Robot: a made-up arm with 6 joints. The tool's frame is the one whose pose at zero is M. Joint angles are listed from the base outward.
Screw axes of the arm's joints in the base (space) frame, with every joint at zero. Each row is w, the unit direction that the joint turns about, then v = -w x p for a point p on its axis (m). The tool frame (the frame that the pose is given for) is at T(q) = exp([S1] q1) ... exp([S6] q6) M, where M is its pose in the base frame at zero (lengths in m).
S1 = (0, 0, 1, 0.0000, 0.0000, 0.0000)
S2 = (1, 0, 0, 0.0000, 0.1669, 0.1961)
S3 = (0, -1, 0, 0.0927, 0.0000, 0.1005)
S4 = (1, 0, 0, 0.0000, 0.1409, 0.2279)
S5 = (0, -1, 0, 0.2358, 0.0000, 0.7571)
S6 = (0, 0, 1, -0.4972, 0.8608, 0.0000)
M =
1 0 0 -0.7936
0 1 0 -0.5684
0 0 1 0.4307
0 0 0 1
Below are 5 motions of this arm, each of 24 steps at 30 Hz.
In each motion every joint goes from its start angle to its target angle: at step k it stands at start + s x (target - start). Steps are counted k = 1, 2, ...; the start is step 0. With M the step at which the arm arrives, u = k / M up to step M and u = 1 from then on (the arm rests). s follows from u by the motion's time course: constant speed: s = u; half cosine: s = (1 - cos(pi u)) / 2; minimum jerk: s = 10 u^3 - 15 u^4 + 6 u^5.
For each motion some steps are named. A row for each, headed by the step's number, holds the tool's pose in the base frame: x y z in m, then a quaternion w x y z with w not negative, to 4 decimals.
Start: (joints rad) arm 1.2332 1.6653 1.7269 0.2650 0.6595 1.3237
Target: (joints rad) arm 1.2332 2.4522 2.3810 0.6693 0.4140 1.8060
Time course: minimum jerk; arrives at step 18
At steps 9, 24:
9: -0.6312 0.3353 0.2799 0.7083 0.2069 -0.6621 -0.1306
24: -0.3595 0.5239 0.4989 0.7763 0.0445 -0.6091 -0.1562

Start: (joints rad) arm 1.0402 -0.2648 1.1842 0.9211 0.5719 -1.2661
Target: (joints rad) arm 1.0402 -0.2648 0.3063 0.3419 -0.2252 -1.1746
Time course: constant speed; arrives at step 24
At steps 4, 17, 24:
4: 0.4740 -0.8384 -0.5563 0.7390 0.6624 0.0185 0.1216
17: 0.2337 -1.1195 -0.0892 0.9578 0.2859 -0.0068 0.0275
24: 0.1360 -1.1078 0.2092 0.9987 0.0448 0.0142 -0.0175

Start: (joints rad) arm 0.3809 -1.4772 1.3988 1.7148 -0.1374 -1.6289
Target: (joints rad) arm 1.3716 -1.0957 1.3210 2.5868 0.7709 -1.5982
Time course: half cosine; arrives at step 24
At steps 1, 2, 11, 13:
1: 0.5068 -1.0306 0.3689 0.9928 -0.0306 0.0780 0.0860
2: 0.5223 -1.0268 0.3580 0.9918 -0.0238 0.0849 0.0922
11: 0.9113 -0.7657 -0.0223 0.8922 0.1399 0.3467 0.2532
13: 0.9718 -0.6521 -0.1409 0.8396 0.1628 0.4359 0.2805

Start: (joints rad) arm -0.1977 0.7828 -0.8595 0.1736 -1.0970 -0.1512
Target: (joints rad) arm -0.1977 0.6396 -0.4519 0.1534 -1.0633 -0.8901
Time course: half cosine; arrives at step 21
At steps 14, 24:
14: -0.5661 -0.7082 0.2277 0.6720 0.1198 0.7298 -0.0381
24: -0.6137 -0.6885 0.2384 0.6915 0.0612 0.7058 -0.1409

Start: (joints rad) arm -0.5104 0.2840 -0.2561 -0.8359 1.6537 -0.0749
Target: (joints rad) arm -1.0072 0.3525 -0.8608 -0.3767 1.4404 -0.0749
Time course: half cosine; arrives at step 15
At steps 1, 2, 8, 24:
1: -0.9983 -0.0705 0.5447 0.7683 -0.2641 -0.5827 0.0208
2: -0.9947 -0.0656 0.5547 0.7761 -0.2591 -0.5749 0.0083
8: -0.9333 -0.0162 0.6828 0.8596 -0.1647 -0.4411 -0.1986
24: -0.8886 -0.0059 0.7461 0.8672 -0.0574 -0.3140 -0.3821

